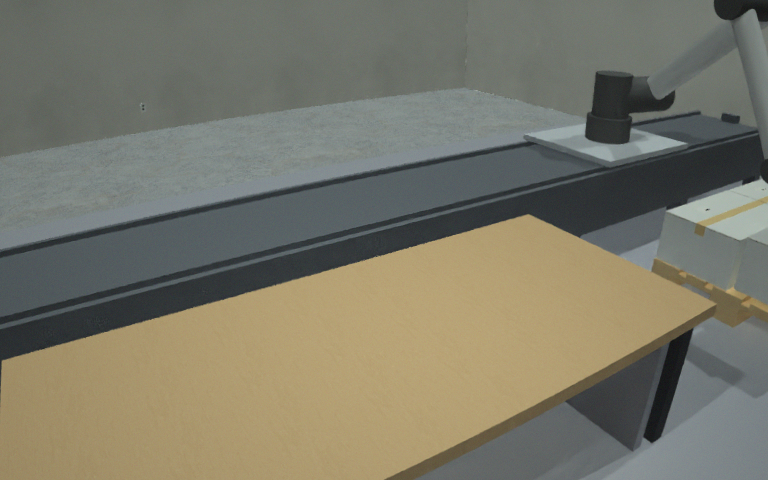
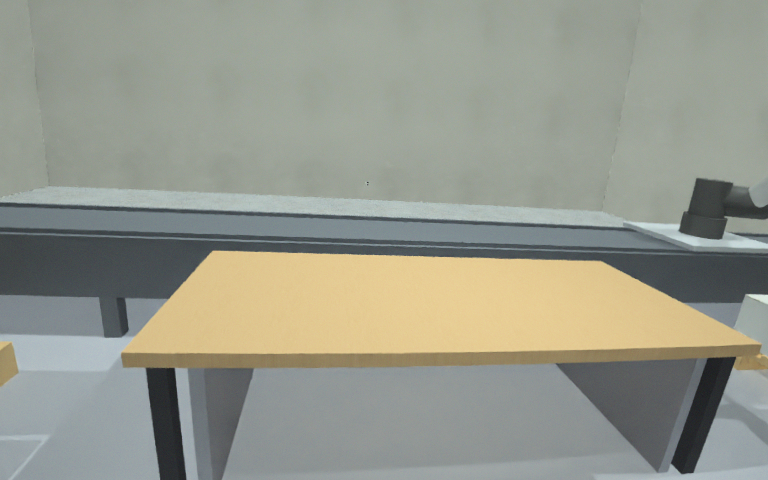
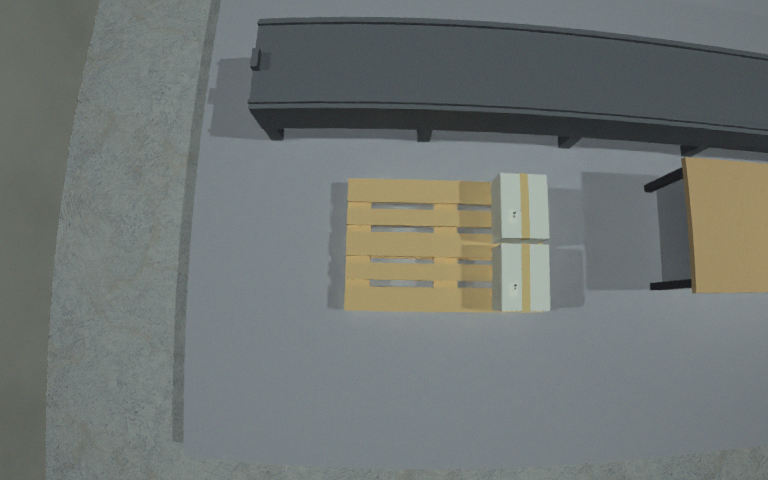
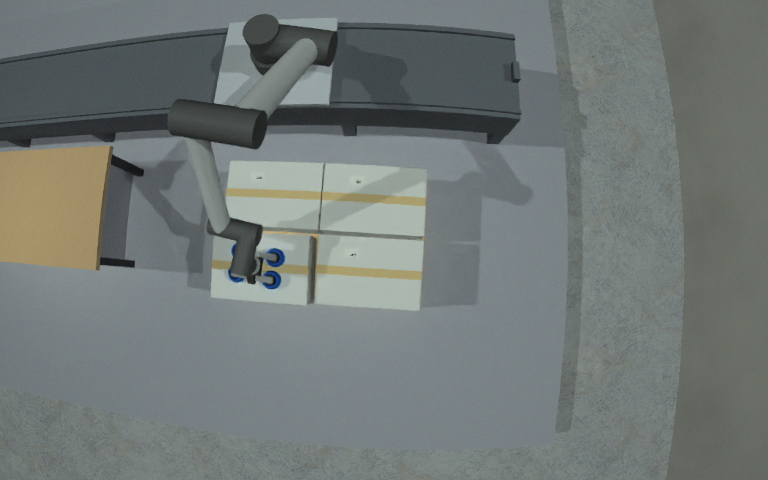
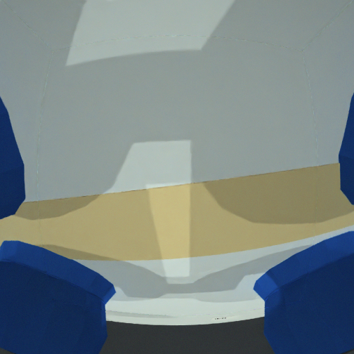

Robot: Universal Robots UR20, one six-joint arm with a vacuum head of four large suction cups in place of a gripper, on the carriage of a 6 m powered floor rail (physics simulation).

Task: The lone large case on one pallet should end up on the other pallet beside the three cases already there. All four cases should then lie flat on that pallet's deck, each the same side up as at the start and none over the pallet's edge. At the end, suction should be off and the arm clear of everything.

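Where they show: arm's base, link origin: (image 1: pixel 606 138) (image 2: pixel 699 234) (image 4: pixel 275 59).
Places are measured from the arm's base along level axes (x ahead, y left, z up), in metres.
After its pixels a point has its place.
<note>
My suction gripper (image 4: pixel 254 265) @(x 1.203, y -0.017, z -0.154 m) (image 5: pixel 177 225) has its four blue cups on top of the large case (image 4: pixel 291 288) @(x 1.316, y 0.190, z -0.132 m) (image 5: pixel 175 110), with its tan tape strip running between them. The case is level at the front left place of the south pallet (image 4: pixel 294 233) @(x 0.984, y 0.131, z -0.425 m). I cannot tell whether it rests on the deck or hangs slightly above it. Its left edge lies further left than that of the case (image 4: pixel 283 172) @(x 0.658, y 0.090, z -0.176 m) (image 1: pixel 679 243) @(x 0.693, y -0.258, z -0.304 m) behind it. A narrow gap parts it from the front right case (image 4: pixel 368 293) @(x 1.322, y 0.612, z -0.176 m). A third case (image 4: pixel 396 182) @(x 0.700, y 0.741, z -0.176 m) lies at the back right. The pallet's left edge is hidden.
The north pallet (image 3: pixel 396 243) @(x 0.997, y -4.599, z -0.425 m) carries two small white cases (image 3: pixel 509 192) @(x 0.725, y -3.969, z -0.191 m) (image 3: pixel 509 266) @(x 1.143, y -3.975, z -0.203 m) at its right end. A wooden table (image 1: pixel 351 339) @(x 0.867, y -2.069, z -0.040 m) (image 2: pixel 396 305) @(x 1.019, y -2.202, z -0.040 m) (image 3: pixel 730 226) @(x 0.910, y -2.624, z -0.040 m) (image 4: pixel 50 209) @(x 0.924, y -1.558, z -0.040 m) stands between the pallets. The rail (image 3: pixel 453 65) (image 4: pixel 424 73) runs behind, with the arm's carriage (image 4: pixel 317 84) @(x 0.175, y 0.274, z 0.000 m) on it.
</note>
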